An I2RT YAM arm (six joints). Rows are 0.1 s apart.
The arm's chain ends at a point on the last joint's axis. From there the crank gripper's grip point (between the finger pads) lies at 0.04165 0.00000 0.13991 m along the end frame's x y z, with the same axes.
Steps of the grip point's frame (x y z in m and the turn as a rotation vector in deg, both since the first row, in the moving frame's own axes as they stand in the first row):
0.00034, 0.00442, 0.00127, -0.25, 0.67, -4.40
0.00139, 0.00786, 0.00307, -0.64, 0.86, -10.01
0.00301, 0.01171, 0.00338, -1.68, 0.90, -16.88
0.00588, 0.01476, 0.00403, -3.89, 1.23, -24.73
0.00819, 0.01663, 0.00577, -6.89, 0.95, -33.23
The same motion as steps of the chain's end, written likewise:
-0.00119, 0.00707, 0.00176, -0.25, 0.67, -4.40
-0.00020, 0.01373, 0.00368, -0.64, 0.86, -10.01
0.00204, 0.02009, 0.00392, -1.68, 0.90, -16.88
0.00478, 0.02364, 0.00464, -3.89, 1.23, -24.73
0.00807, 0.02423, 0.00601, -6.89, 0.95, -33.23

